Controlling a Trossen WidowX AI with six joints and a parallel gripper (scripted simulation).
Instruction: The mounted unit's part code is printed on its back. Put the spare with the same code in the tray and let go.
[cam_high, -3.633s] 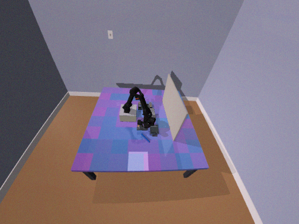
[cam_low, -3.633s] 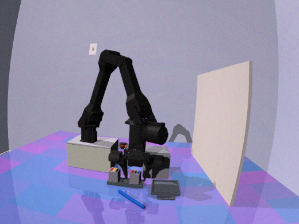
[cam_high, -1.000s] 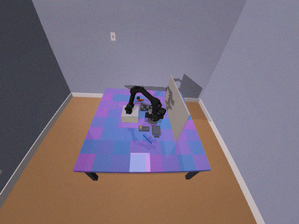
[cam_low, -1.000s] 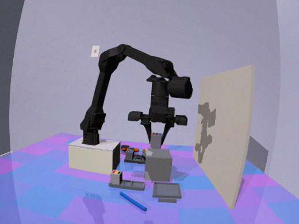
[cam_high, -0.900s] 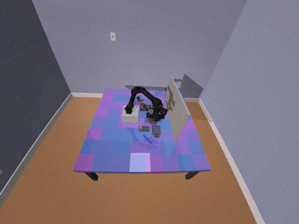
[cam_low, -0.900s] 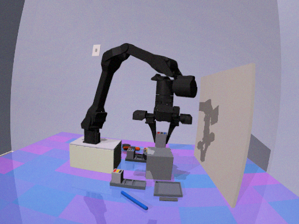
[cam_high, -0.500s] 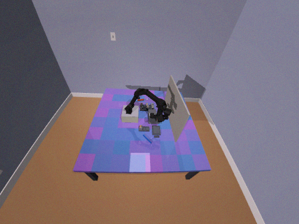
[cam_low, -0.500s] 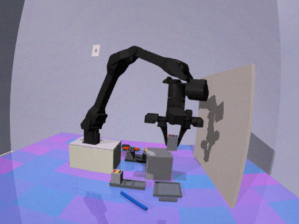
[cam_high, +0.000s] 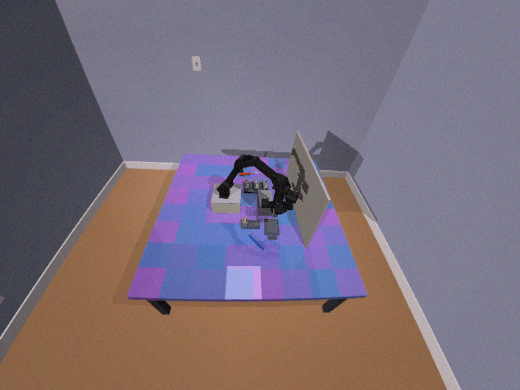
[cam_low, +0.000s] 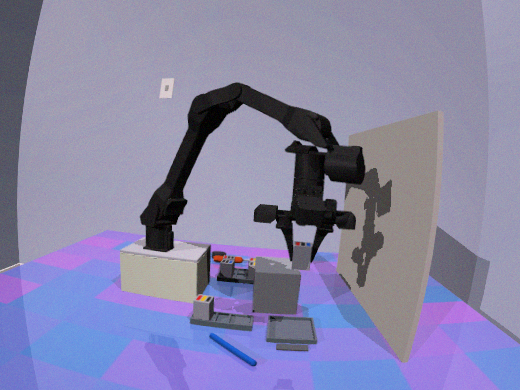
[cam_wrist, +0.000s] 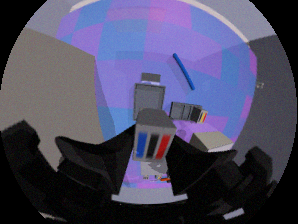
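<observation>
The shallow grey tray is 150 mm below my gripper tip. The rest, counted from my gripper tip: blue pen 100 mm behind, 130 mm to the right, 150 mm below; grey mounted unit 60 mm behind, 190 mm to the left, 100 mm below; tall beige panel 170 mm ahead, 210 mm to the left, 70 mm above.
</observation>
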